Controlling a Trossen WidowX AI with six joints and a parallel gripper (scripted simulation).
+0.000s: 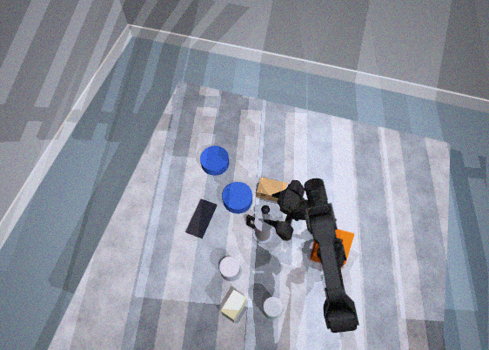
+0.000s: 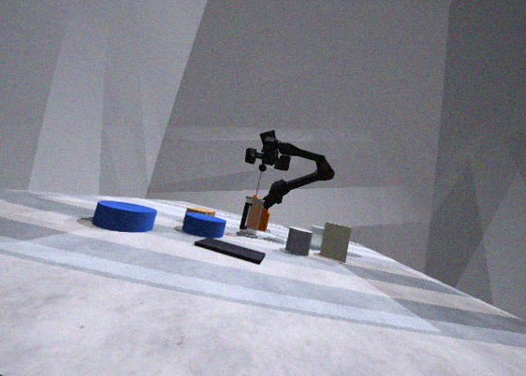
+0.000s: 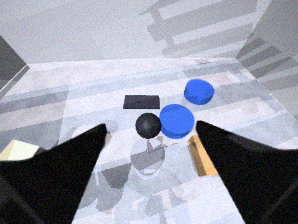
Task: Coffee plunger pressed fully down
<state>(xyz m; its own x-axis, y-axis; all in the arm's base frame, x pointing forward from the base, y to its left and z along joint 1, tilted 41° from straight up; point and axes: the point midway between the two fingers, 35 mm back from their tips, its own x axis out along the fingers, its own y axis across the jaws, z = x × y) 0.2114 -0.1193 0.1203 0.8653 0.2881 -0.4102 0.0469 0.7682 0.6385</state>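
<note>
Right now the coffee press is 20 mm ahead of my gripper tip and 140 mm below it. The rest, counted from my gripper tip: tan block: 20 mm ahead, 180 mm to the right, 240 mm below; then dark flat slab: 260 mm ahead, 10 mm to the left, 260 mm below.
</note>
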